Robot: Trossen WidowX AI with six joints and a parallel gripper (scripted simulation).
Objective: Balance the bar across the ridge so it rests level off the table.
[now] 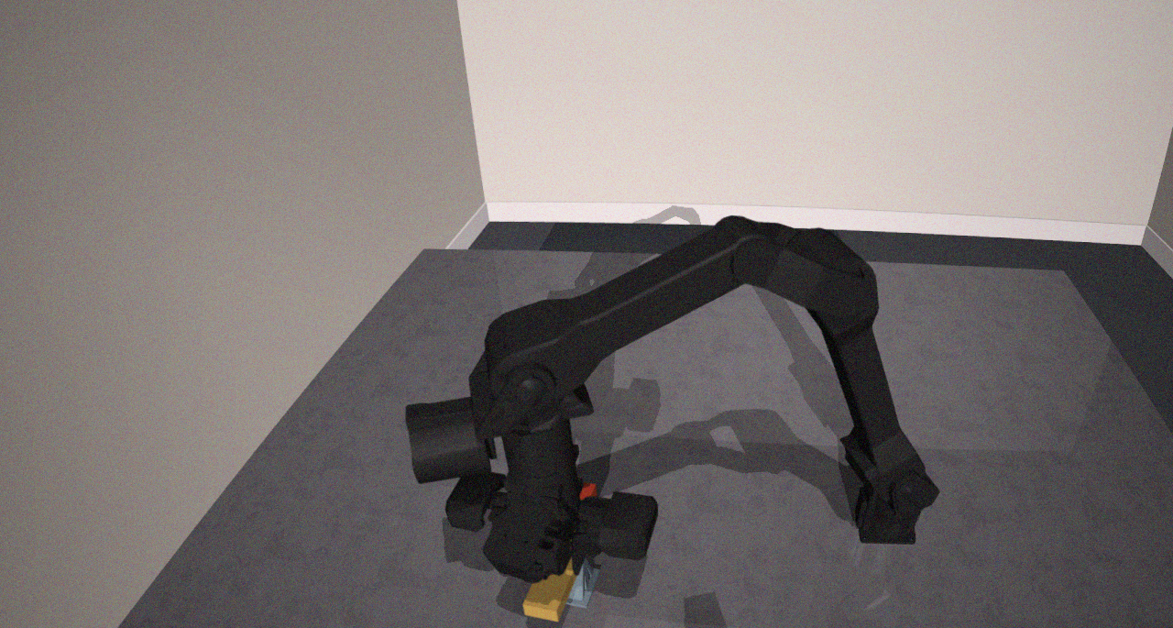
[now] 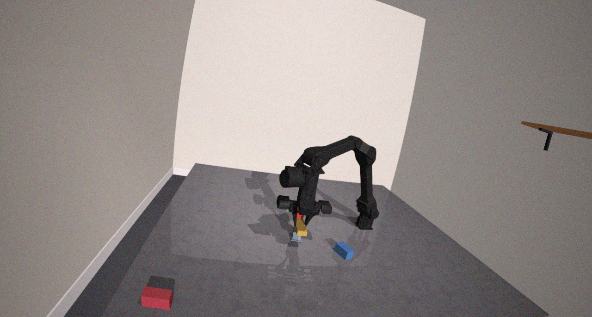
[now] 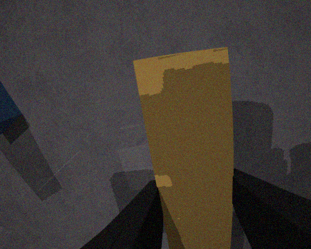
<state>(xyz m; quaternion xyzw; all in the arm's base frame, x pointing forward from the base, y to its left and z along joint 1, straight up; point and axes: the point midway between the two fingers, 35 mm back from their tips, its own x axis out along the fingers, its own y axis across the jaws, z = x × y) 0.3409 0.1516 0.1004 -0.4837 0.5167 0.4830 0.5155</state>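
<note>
Now: the bar 4 cm to the right of my gripper tip and 1 cm above it. Round my gripper tip: red block: 40 cm ahead, 35 cm to the left, 5 cm below; then blue block: 16 cm behind, 7 cm to the left, 5 cm below.
</note>
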